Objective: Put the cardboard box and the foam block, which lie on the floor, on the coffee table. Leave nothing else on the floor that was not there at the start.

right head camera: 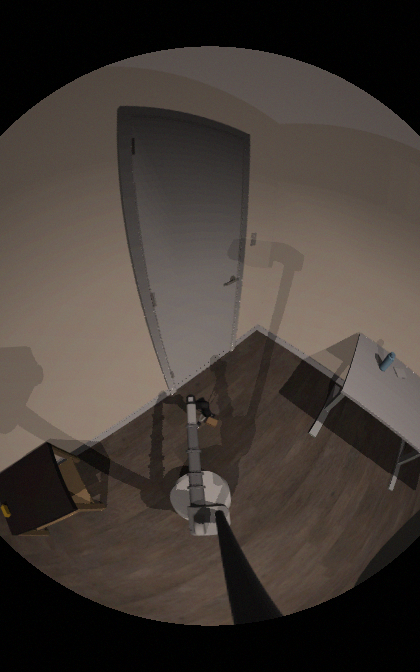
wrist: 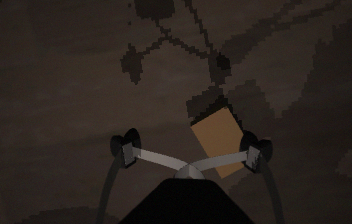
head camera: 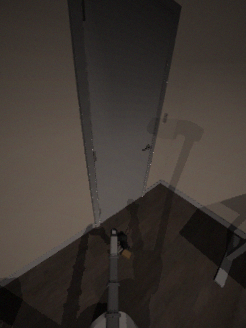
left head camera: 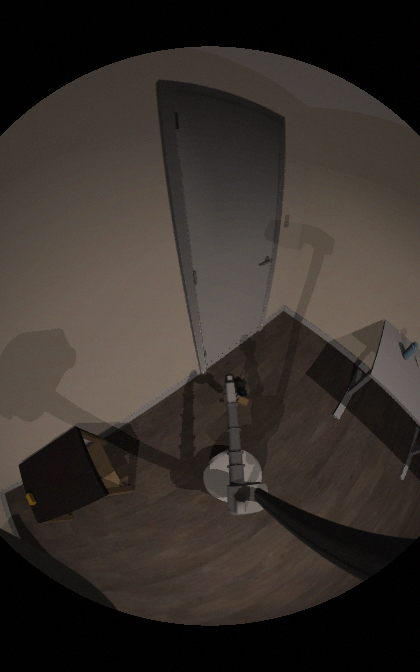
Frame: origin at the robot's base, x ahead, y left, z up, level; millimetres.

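Seen in the pictures: gripper, fingertip midpoint: [wrist: 189,142] [head camera: 122,252] [left head camera: 237,399].
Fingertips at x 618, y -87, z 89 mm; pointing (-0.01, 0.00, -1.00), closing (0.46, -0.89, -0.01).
A point is followed by its place in that frame.
The tan cardboard box [head camera: 127,254] @(x 618, y -145, z 22 mm) [left head camera: 243,401] @(x 616, y -142, z 22 mm) [right head camera: 212,422] [wrist: 217,137] @(x 630, y -125, z 22 mm) lies on the floor near the door. My gripper [wrist: 189,142] @(x 618, y -87, z 89 mm) is open above the floor, with nothing between its fingertips. In the wrist view, the box shows right of centre, and the right fingertip overlaps its right edge. The dark-topped coffee table [left head camera: 60,475] @(x -185, y 1205, z 422 mm) [right head camera: 37,490] stands at the left, on wooden legs. A small yellow block [left head camera: 31,499] @(x -534, y 1513, z 460 mm) [right head camera: 6,510], which looks like the foam block, is on its top near the far left edge. The gripper's fingers are small and dark in the head views.
A grey door [head camera: 125,100] @(x 1182, y -70, z 1405 mm) [left head camera: 235,215] @(x 1195, y -87, z 1295 mm) [right head camera: 190,235] and the walls stand beyond my arm. A white table [left head camera: 397,370] @(x 381, y -1238, z 692 mm) [right head camera: 375,385] stands at the right with a blue bottle [left head camera: 410,350] @(x 466, y -1420, z 790 mm) [right head camera: 387,361] on it. Its legs reach down to the floor. Shadows fall across the floor.
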